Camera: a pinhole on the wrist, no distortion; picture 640 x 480 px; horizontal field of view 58.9 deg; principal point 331.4 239.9 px. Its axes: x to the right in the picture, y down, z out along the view. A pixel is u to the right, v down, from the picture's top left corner.
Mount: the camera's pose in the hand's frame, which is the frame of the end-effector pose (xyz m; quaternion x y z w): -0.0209 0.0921 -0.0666 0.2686 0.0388 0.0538 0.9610
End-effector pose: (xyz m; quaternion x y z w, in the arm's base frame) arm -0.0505 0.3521 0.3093 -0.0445 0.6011 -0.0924 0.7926
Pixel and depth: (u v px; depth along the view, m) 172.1 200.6 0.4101
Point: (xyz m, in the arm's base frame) 0.1743 0.2060 0.4979
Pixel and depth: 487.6 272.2 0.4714
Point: 0.3095 0.1993 0.2774
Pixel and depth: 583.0 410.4 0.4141
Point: 0.3304 0.3080 0.2183
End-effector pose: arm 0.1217 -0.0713 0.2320 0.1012 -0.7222 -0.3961 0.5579
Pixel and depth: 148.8 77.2 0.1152
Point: 0.1229 -0.0383 0.2000
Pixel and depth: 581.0 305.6 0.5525
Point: -0.3850 -0.1061 0.3296
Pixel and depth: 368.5 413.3 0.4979
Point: -0.2910 0.0797 0.2207
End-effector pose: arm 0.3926 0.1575 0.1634 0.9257 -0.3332 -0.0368 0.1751
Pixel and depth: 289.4 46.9 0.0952
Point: 0.3720 0.1571 0.1697
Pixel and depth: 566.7 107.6 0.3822
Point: 0.5932 0.0949 -0.0759
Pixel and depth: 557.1 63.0 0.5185
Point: 0.7072 0.1195 -0.1877
